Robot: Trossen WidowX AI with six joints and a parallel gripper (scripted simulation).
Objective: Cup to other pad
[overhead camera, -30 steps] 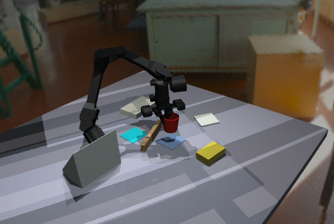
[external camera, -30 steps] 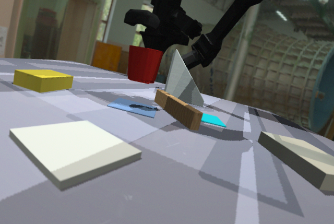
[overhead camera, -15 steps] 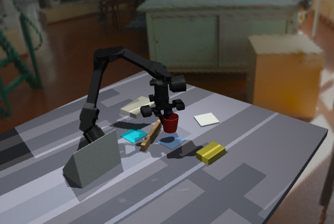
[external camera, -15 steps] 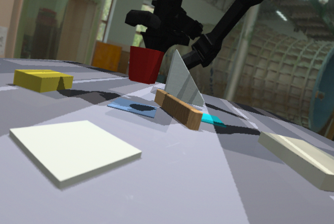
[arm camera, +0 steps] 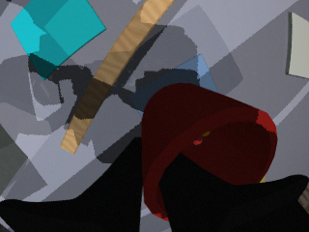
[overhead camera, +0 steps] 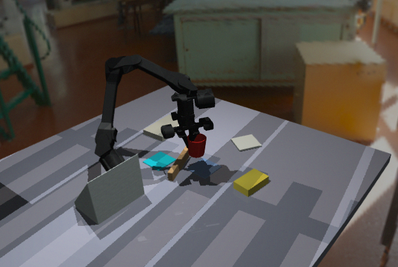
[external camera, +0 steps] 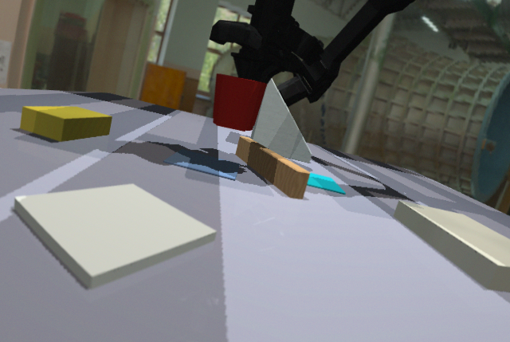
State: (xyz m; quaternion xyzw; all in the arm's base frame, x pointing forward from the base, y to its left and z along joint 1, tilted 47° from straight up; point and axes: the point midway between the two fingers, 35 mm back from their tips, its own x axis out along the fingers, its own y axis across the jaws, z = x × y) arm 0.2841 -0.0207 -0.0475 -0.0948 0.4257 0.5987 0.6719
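The bright cyan pad is 50 mm behind my gripper tip, 130 mm to the left of it and 110 mm below it. The rest, counted from my gripper tip: wooden bar (50 mm to the left, 90 mm below); then dull blue pad (40 mm ahead, 40 mm to the right, 110 mm below); then red cup (30 mm ahead, 20 mm to the right).
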